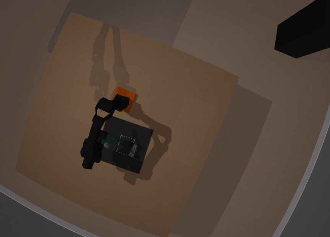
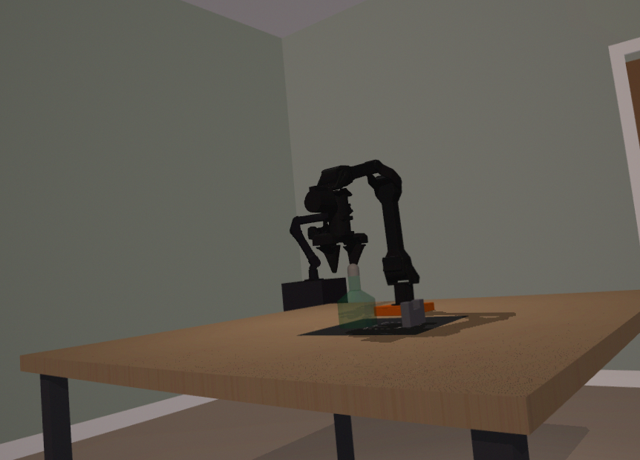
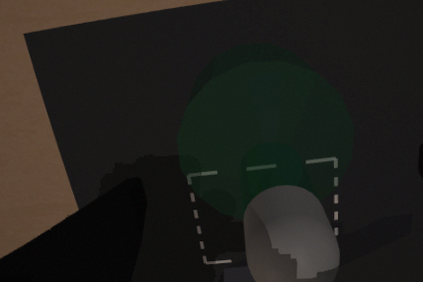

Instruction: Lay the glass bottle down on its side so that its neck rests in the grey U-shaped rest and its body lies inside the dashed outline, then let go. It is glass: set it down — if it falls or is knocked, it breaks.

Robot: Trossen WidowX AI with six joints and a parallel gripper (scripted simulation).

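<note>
Right now the green glass bottle is 50 mm below my gripper tip and 30 mm to the left of it. Round my gripper tip: black mat 140 mm below, 110 mm to the left.
</note>
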